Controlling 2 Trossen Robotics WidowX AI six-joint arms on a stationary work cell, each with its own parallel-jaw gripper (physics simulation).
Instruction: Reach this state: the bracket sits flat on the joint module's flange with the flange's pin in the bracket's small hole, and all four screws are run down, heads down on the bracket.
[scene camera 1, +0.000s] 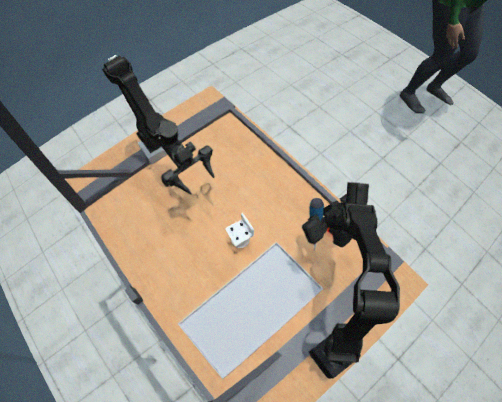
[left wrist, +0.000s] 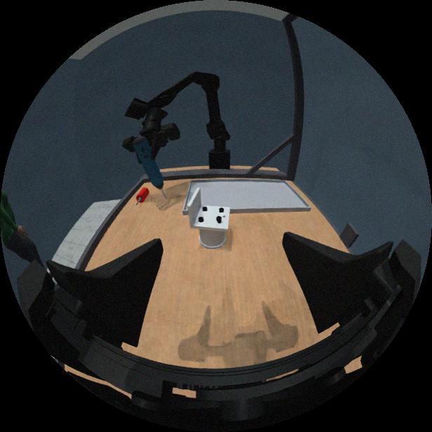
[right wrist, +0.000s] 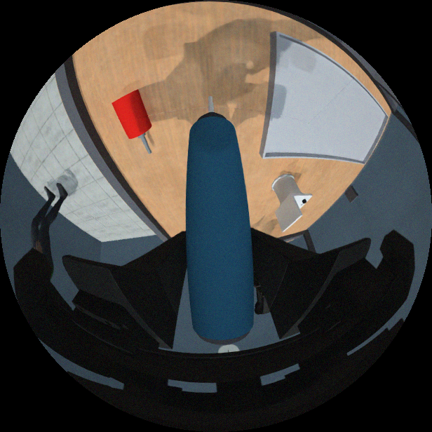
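Pixels of known places: left gripper, between the fingertips: (scene camera 1: 203, 185); right gripper, between the fingertips: (scene camera 1: 313, 216); left arm's base, origin of its link: (scene camera 1: 153, 144); right arm's base, origin of its link: (scene camera 1: 336, 352).
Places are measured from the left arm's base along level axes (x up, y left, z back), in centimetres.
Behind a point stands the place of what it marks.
The white bracket (scene camera 1: 239, 232) {x 2.2, y 5.2, z -51.9 cm} (left wrist: 212, 214) (right wrist: 288, 217) lies on top of the round joint module (scene camera 1: 242, 245) {x -2.8, y 4.3, z -54.4 cm} (left wrist: 212, 237) (right wrist: 285, 189), its upright wall at one side. Four black screw heads show on its plate; whether each is fully down cannot be told. A tiny mark near one screw may be the pin. My left gripper (scene camera 1: 201, 184) {x 12.3, y 3.0, z -35.7 cm} (left wrist: 223, 242) is open and empty, above the table on the upper-left side of the bracket. My right gripper (scene camera 1: 327, 233) (left wrist: 145, 161) is shut on the blue screwdriver (scene camera 1: 316, 205) {x 18.6, y 24.3, z -64.6 cm} (left wrist: 150, 167) (right wrist: 215, 190), bit downward, above the table right of the bracket.
A red screwdriver (left wrist: 143, 194) (right wrist: 132, 115) lies on the table near the right arm. A shallow grey tray (scene camera 1: 250, 310) {x -3.9, y -6.4, z -73.5 cm} (left wrist: 245, 195) (right wrist: 320, 105) lies beside the joint module. Dark frame rails edge the table. A person (scene camera 1: 437, 60) stands off the table at upper right.
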